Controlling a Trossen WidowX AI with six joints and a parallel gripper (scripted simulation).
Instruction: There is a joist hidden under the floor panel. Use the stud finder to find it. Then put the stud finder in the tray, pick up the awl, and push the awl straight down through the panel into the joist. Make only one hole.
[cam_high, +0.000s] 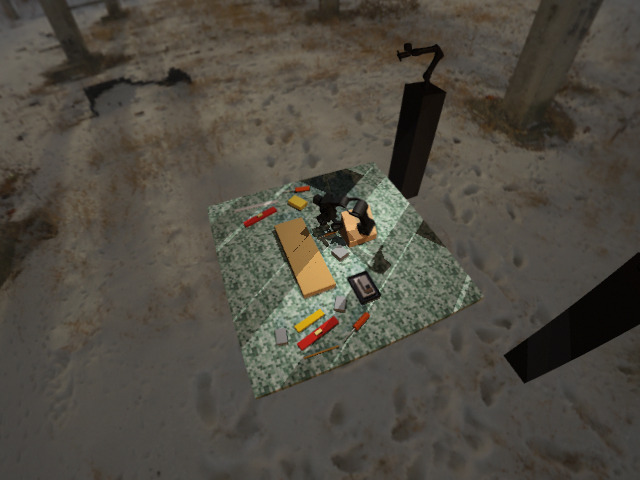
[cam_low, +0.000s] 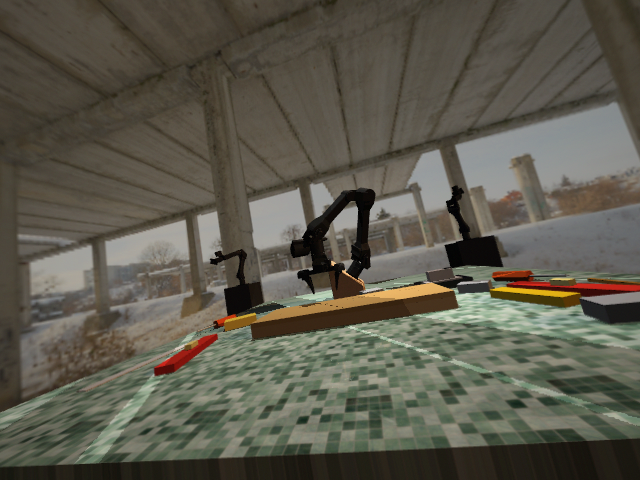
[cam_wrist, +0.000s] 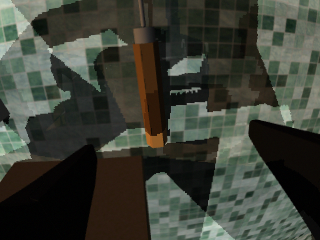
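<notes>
My gripper tip is 50 mm above the orange-handled awl, 40 mm short of it and 10 mm to the right of it. The rest, counted from my gripper tip: yellow block 320 mm to the right, 90 mm ahead, 40 mm below; stud finder 440 mm to the left, 10 mm below, 10 mm ahead; black tray 420 mm to the left, 40 mm below, 10 mm ahead.
</notes>
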